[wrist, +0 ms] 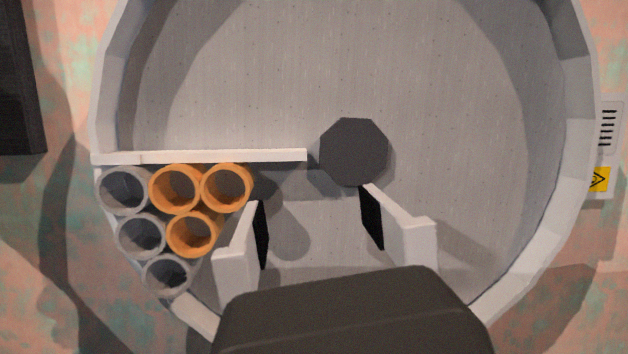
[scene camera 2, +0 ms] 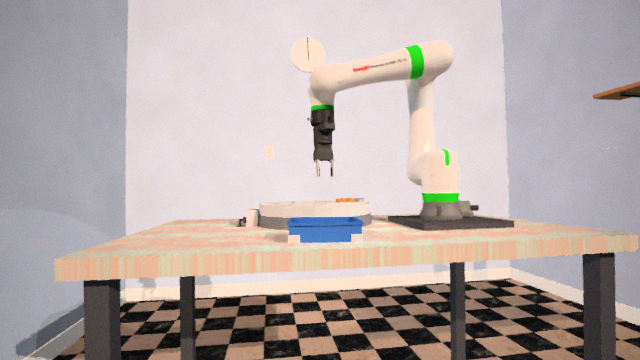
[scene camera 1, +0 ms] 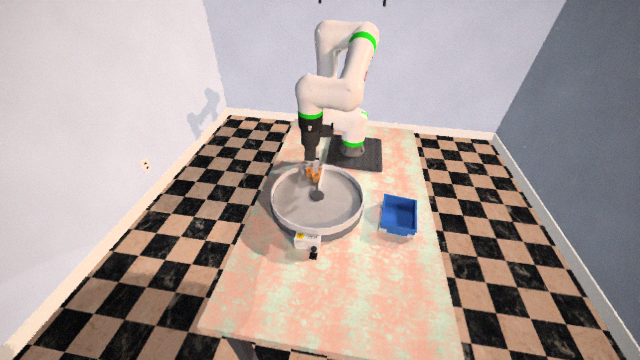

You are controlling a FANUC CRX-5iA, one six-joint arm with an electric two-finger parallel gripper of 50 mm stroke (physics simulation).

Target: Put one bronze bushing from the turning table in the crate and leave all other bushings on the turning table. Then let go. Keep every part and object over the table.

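Frame: origin at the arm's base, x ahead, y left, z up, level; centimetres.
Seen in the pictures: gripper, fingertip midpoint: (wrist: 313, 212) (scene camera 2: 325, 176) (scene camera 1: 316, 168); arm's base, origin of the base link: (scene camera 2: 440, 217) (scene camera 1: 351, 150).
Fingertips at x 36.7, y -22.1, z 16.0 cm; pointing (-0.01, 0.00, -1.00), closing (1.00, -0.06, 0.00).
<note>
Pixels of each thing's middle, then the offset from my fingertips to it. "*": a spot on its surface instead.
- blue crate, body centre: (scene camera 2: 324, 228) (scene camera 1: 398, 215) dx +14.2, dy +36.5, dz -15.6 cm
- dark hub, body centre: (wrist: 353, 152) (scene camera 1: 317, 195) dx +4.8, dy +0.7, dz -12.3 cm
- white control box, surface spot: (wrist: 609, 132) (scene camera 1: 311, 238) * dx +28.4, dy -2.4, dz -12.2 cm
Three bronze bushings, a first (wrist: 159, 201), a second (wrist: 208, 198) and a third (wrist: 177, 245), stand upright and close together on the turning table (scene camera 1: 317, 231) (scene camera 2: 285, 208) (wrist: 580, 150), on one side of its white bar (wrist: 225, 155). Three grey bushings, the upper (wrist: 100, 191), the middle (wrist: 120, 239) and the lower (wrist: 148, 278), stand between them and the rim. The gripper (scene camera 1: 312, 169) (scene camera 2: 325, 175) (wrist: 311, 195) is open and empty, above the turning table. In the wrist view its left finger is right of the third bronze bushing. The blue crate (scene camera 1: 398, 215) (scene camera 2: 325, 232) shows no bushing inside in scene camera 1.
A dark hub (scene camera 1: 317, 195) (wrist: 353, 151) is at the turning table's centre. A white control box (scene camera 1: 307, 242) (wrist: 609, 132) sits at its side. The robot stands on a dark base plate (scene camera 1: 370, 161) (scene camera 2: 480, 223) (wrist: 20, 80) on the pink and green table (scene camera 1: 350, 300) (scene camera 2: 200, 260).
</note>
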